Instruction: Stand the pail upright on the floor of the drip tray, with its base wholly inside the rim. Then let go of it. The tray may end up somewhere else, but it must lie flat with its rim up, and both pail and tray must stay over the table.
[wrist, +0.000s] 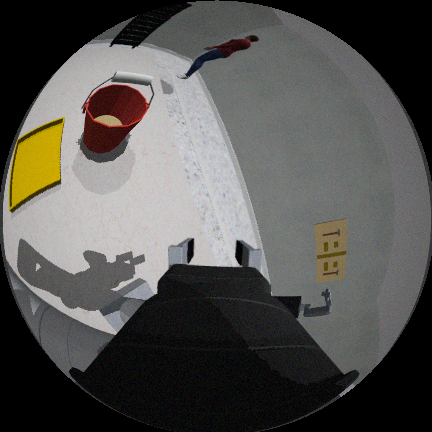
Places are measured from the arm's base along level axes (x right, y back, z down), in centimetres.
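Pixels of known places: gripper, fingertip midpoint: (214, 247).
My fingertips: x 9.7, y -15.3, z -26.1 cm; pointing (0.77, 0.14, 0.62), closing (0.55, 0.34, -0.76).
Note:
For each thing: its top centre in the pictures, then the offset to it from my fingertips. "*": a spot on its surface instead. Level surfaces: height alone.
- red pail, surface spot: (102, 136) * dx -4.0, dy -29.7, dz +21.5 cm
- yellow drip tray, surface spot: (37, 162) * dx -27.0, dy -33.4, dz +31.4 cm
- pale table top, its level: dz +31.8 cm
A red pail (102, 136) stands upright on the table at the upper left of the wrist view, with its open mouth showing and a pale patch inside. Its wire handle with a white grip (132, 78) is raised beyond the rim. A yellow drip tray (37, 162) with a dark-edged rim lies flat at the far left, beside the pail and apart from it. My gripper (214, 247) is open and empty, at the lower middle of the view, well away from both pail and tray.
The pale table top (150, 200) carries the pail, the tray and the arm's shadow. A speckled strip (207, 175) runs along its edge, with grey floor beyond. A person in a red top (234, 47), a black slatted object (150, 25) and a tan tool panel (331, 250) stand farther off.

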